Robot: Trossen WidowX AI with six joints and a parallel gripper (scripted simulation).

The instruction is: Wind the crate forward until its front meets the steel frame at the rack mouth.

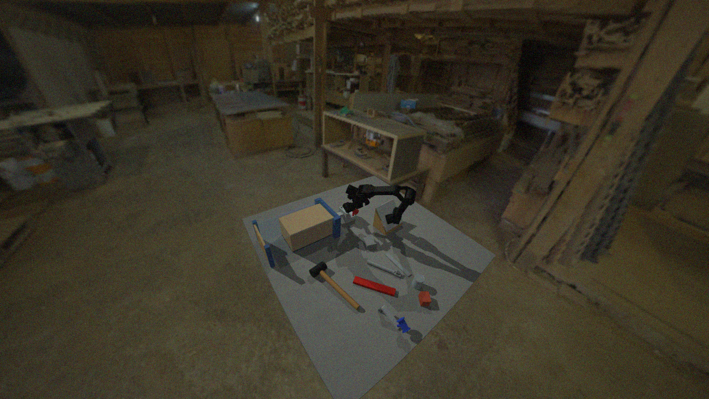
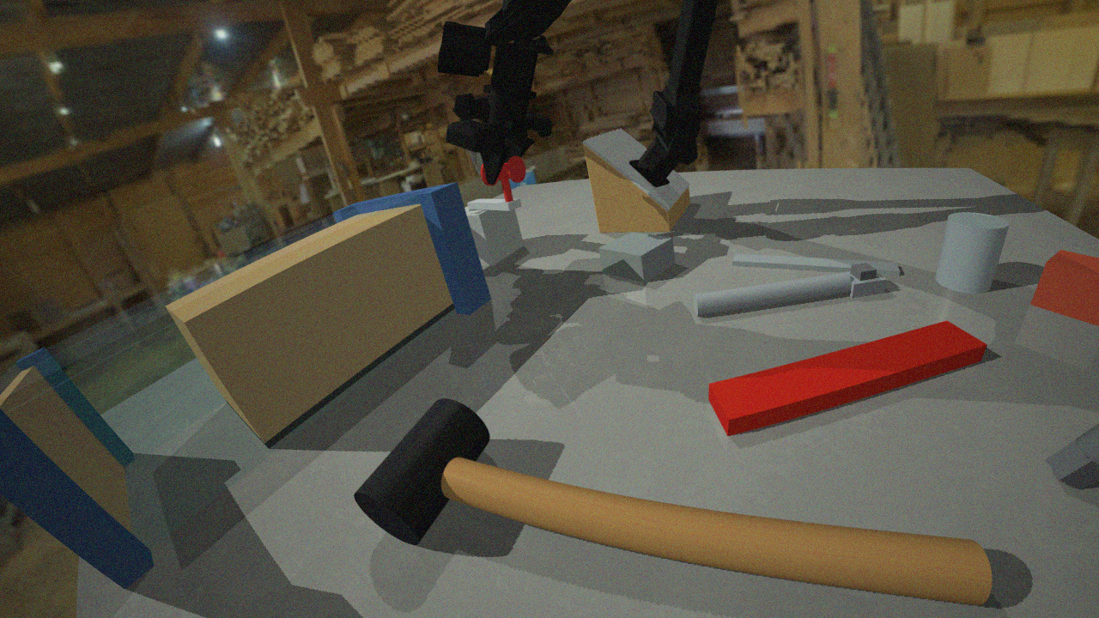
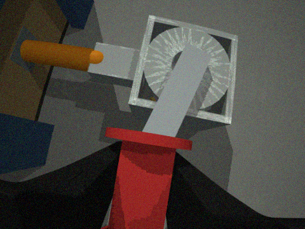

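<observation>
Now: the winch handle with red knob 3 cm below my gripper tip, 2 cm to the right of it and 1 cm behind it. The rest, counted from my gripper tip: grey block (22 cm to the left, 12 cm below, 1 cm behind); winch (10 cm below, 9 cm to the right, 3 cm behind); flat grey strip (44 cm to the left, 13 cm below, 6 cm behind).
</observation>
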